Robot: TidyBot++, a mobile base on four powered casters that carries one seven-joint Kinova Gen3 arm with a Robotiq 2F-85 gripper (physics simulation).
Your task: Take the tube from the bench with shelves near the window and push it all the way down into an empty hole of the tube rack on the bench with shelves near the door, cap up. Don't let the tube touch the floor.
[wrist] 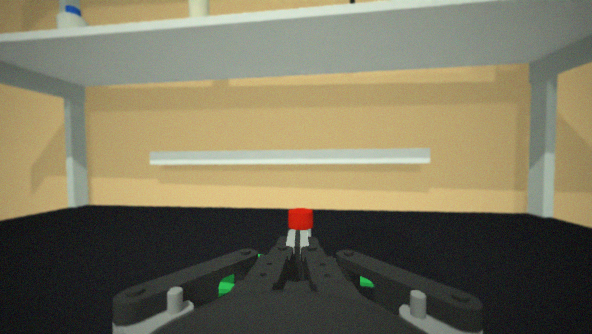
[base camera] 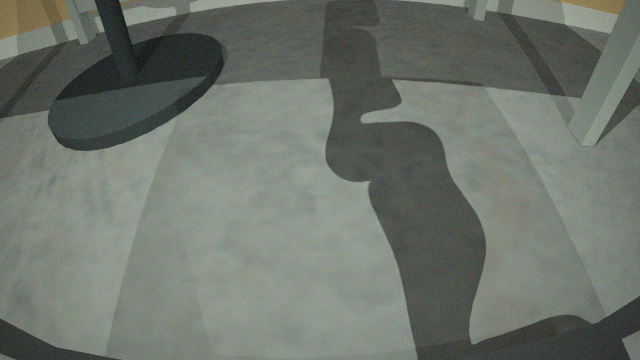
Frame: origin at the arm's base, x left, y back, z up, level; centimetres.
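Where they show: gripper, fingertip midpoint: (wrist: 298, 243).
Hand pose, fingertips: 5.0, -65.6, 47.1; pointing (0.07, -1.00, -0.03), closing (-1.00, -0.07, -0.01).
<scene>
Things, the pixels of their top centre, and the offset from my fingertips, as dx, dy, dz. "pt": a spot on its surface instead. Level surfaces: height alone.
- tube's red cap at its top centre: (wrist: 300, 210) +0.0, -2.6, +1.8
- green rack at a spot on its surface: (wrist: 226, 285) pt +5.0, +0.9, -2.8
- black bench top at its surface level: dz -10.5
- grey shelf at its surface level: dz +33.3
- round dark pedestal base at its top centre: (base camera: 130, 75) +37.8, -10.8, -83.7
- pale leg at a spot on its surface: (base camera: 600, 95) pt -56.5, +14.5, -75.7
The tube's red cap (wrist: 300, 219) shows upright in the wrist view, just beyond the fingertips; the tube's body is hidden behind them. My gripper (wrist: 298, 243) is shut with its fingertips together and nothing between them. Bits of a green rack (wrist: 226, 285) show low behind the finger linkages on both sides; its holes are hidden. The tube and the gripper do not show in the base camera view.
The black bench top (wrist: 125, 240) runs back to a tan wall with a pale rail (wrist: 290, 157). A grey shelf (wrist: 300, 50) on side posts hangs above, bearing bottles. On the floor are a round dark pedestal base (base camera: 135, 110) and a pale leg (base camera: 600, 95) at right.
</scene>
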